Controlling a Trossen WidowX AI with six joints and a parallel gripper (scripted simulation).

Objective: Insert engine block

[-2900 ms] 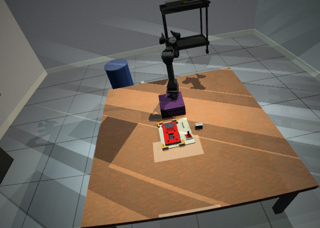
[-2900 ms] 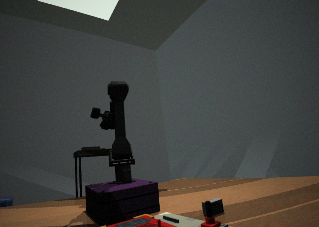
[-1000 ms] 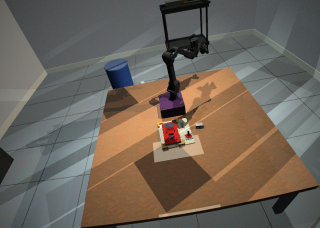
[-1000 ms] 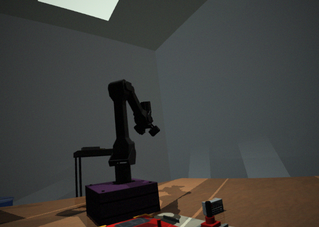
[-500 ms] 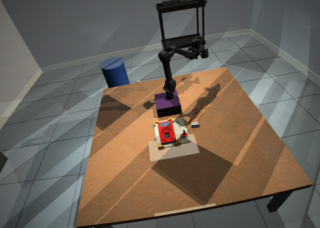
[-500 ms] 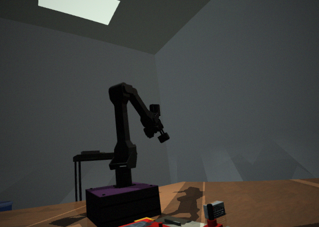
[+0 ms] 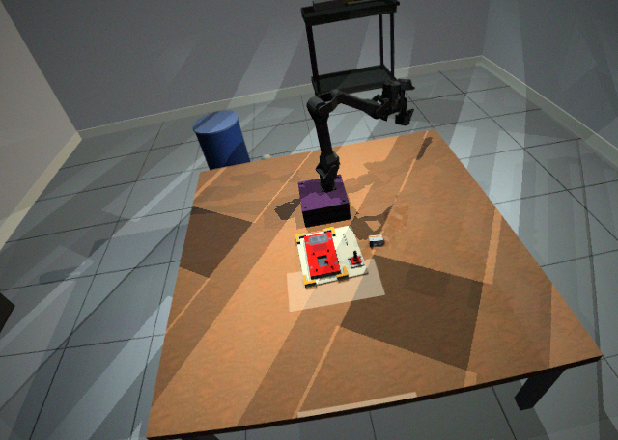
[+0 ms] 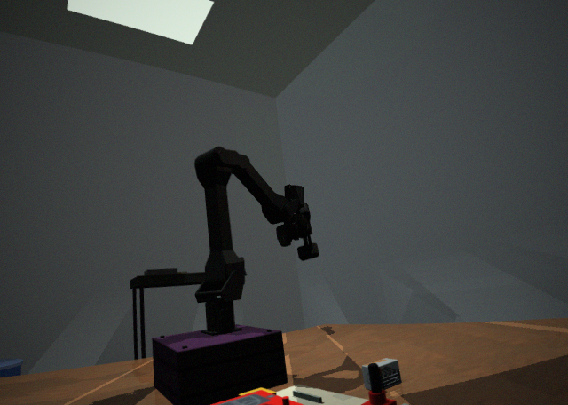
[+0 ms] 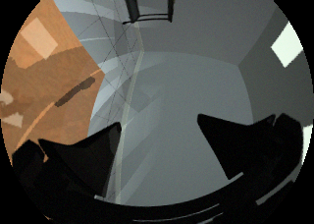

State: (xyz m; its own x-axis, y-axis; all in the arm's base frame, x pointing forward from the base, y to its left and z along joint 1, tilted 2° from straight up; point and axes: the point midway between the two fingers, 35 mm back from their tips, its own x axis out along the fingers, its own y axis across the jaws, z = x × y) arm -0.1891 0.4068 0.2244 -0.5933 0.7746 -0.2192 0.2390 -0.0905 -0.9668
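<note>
Right now the engine block is 480 mm ahead of my gripper tip, 300 mm to the right of it and 310 mm below it.
</note>
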